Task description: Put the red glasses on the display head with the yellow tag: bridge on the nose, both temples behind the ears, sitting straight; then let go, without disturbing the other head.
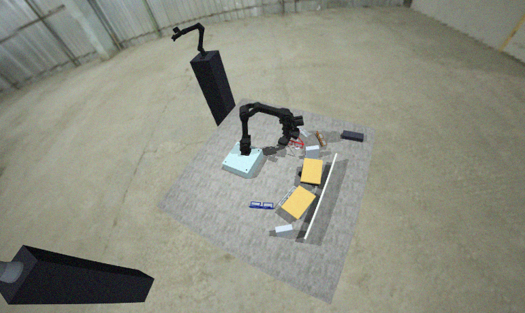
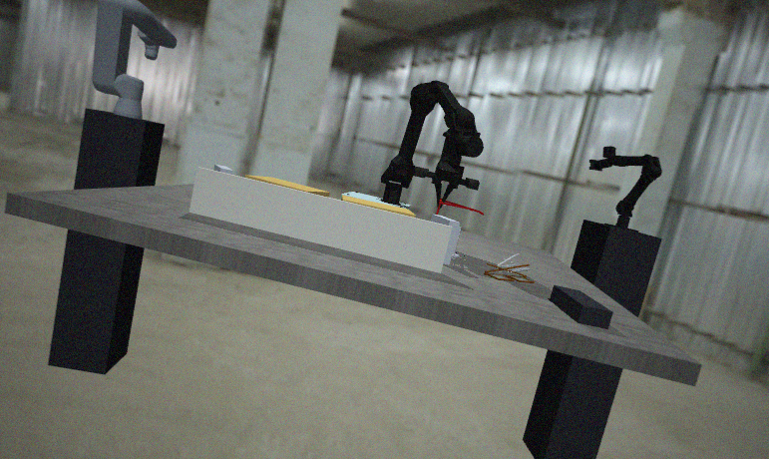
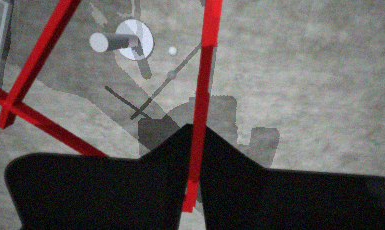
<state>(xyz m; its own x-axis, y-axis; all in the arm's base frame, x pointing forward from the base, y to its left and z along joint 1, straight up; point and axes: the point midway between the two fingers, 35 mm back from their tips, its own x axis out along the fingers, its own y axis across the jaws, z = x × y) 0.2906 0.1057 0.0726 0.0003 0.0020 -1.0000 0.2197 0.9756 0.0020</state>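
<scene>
Now: gripper tip 60 mm short of the white peg, 60 mm to the right of it and 100 mm above it. From my gripper tip the other things lie so: long white wall 280 mm ahead, 330 mm to the right, 70 mm below; then dark box 470 mm ahead, 230 mm to the left, 100 mm below.
</scene>
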